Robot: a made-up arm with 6 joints.
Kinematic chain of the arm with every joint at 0, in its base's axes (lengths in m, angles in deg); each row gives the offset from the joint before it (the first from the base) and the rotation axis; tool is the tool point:
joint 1: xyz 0 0 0.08 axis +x
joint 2: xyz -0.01 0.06 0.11 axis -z
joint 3: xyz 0 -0.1 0.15 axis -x
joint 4: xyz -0.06 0.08 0 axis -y
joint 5: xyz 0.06 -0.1 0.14 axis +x
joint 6: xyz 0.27 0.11 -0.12 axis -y
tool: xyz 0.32 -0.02 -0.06
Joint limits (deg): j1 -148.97..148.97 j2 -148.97..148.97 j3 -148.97..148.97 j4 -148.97..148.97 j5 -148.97..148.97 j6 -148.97..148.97
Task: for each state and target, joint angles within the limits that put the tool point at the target. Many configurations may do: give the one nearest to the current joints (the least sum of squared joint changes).
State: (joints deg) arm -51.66 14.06 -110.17 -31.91 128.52 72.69
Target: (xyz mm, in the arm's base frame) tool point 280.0 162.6 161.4
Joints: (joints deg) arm -36.48 26.63 -121.73 -32.33 143.33 97.54
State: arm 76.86 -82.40 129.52 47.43 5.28 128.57
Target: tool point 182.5 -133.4 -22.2
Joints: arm 70.32 -115.62 148.97 74.72 -3.18 147.52
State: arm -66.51 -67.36 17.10 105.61 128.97 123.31
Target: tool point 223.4 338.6 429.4
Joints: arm -68.37 -77.89 9.14 105.91 130.12 126.84
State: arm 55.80 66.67 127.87 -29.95 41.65 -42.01
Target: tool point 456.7 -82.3 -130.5
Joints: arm 59.44 25.02 107.41 4.98 59.74 -19.56
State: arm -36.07 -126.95 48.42 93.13 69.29 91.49
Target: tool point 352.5 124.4 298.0
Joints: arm -42.58 -134.12 37.83 120.54 57.39 148.75
